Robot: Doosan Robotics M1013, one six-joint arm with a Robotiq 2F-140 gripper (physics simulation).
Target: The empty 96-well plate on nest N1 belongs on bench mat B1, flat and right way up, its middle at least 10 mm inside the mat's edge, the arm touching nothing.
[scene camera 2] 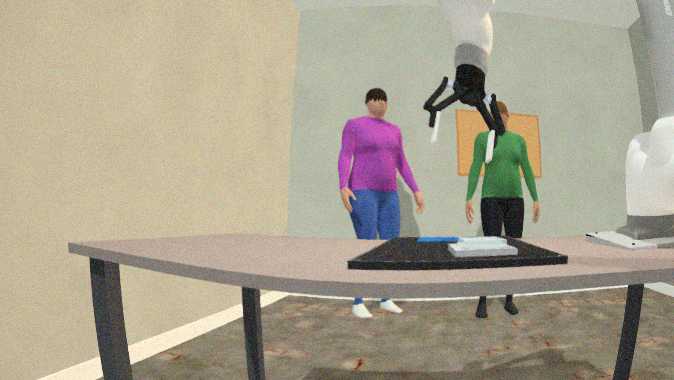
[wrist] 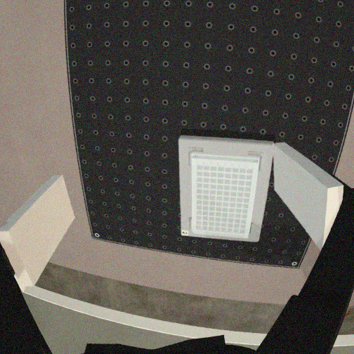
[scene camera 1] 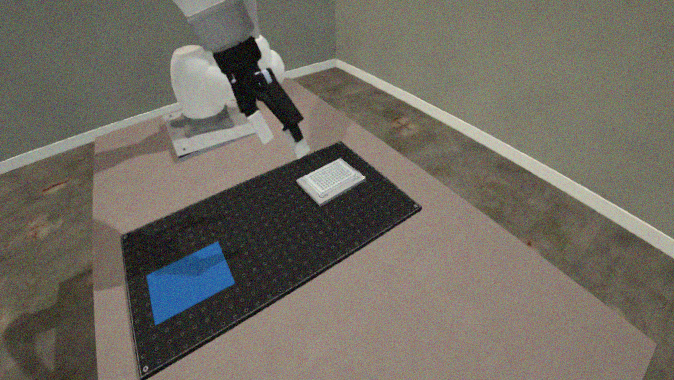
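Pixels of known places: gripper, fingertip midpoint: [scene camera 2: 461, 152] [scene camera 1: 284, 147]; arm's base, origin of the base link: [scene camera 2: 650, 234] [scene camera 1: 207, 121].
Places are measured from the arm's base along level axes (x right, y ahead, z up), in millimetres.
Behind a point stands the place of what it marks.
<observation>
The white 96-well plate [scene camera 1: 331, 176] @(x -280, y 537, z 13 mm) [scene camera 2: 482, 241] @(x -342, y 529, z 13 mm) [wrist: 224, 197] lies flat in the pale grey nest N1 [scene camera 1: 322, 201] @(x -221, y 602, z 0 mm) [scene camera 2: 482, 252] @(x -362, y 527, z -4 mm) [wrist: 225, 143], near one end of the black board. The blue bench mat B1 [scene camera 1: 190, 287] @(x 133, y 687, z -9 mm) [scene camera 2: 434, 239] @(x 107, y 680, z -9 mm) lies bare near the board's other end, partly in shadow; it does not show in the wrist view. My gripper [scene camera 1: 283, 143] @(x -151, y 586, z 190 mm) [scene camera 2: 461, 146] @(x -151, y 586, z 190 mm) [wrist: 168, 182] is open and empty, high above the table and apart from the plate. In the wrist view the plate lies right of the middle between the fingers, nearer the right finger.
The black perforated board [scene camera 1: 270, 235] @(x -65, y 634, z -11 mm) [scene camera 2: 400, 255] @(x -328, y 681, z -12 mm) [wrist: 125, 100] lies on the table [scene camera 1: 400, 290] @(x -266, y 890, z -24 mm) [scene camera 2: 225, 255] @(x -434, y 969, z -24 mm) [wrist: 30, 100]. The arm's base plate [scene camera 1: 215, 142] @(x -6, y 160, z -7 mm) [scene camera 2: 645, 244] @(x -170, y 92, z -15 mm) is fixed at one end. Two people [scene camera 2: 375, 155] [scene camera 2: 502, 165] stand behind the table.
</observation>
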